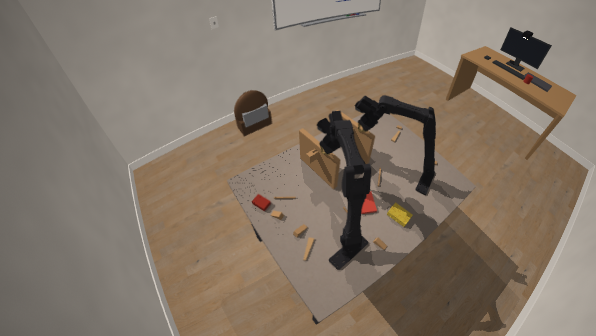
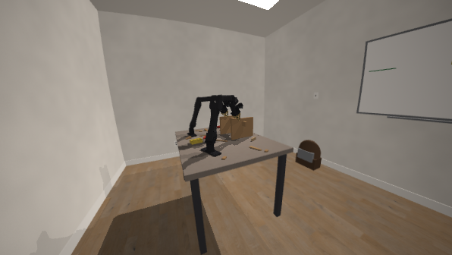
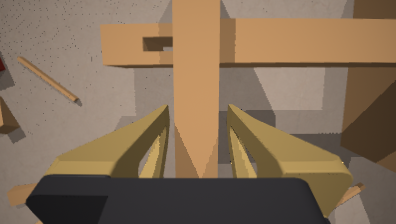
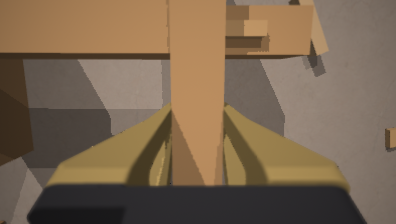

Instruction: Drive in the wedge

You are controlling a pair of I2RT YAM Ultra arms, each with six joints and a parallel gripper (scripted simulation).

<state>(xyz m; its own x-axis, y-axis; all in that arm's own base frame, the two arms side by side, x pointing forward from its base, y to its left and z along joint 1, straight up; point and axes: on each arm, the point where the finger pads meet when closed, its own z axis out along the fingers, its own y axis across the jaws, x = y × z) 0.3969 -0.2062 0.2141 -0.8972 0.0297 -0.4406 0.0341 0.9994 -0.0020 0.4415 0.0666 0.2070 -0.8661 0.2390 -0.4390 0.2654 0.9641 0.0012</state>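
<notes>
The rail lies 130 mm to the right of my left hand, 50 mm below it and 50 mm ahead of it. The rest, counted from my left hand: red block 360 mm to the left, 200 mm below, 70 mm ahead.
Right now my right hand is 50 mm short of the rail, 130 mm to the right of it and 50 mm above it. Also, from my right hand: red block (70 mm ahead, 620 mm to the left, 200 mm below).
</notes>
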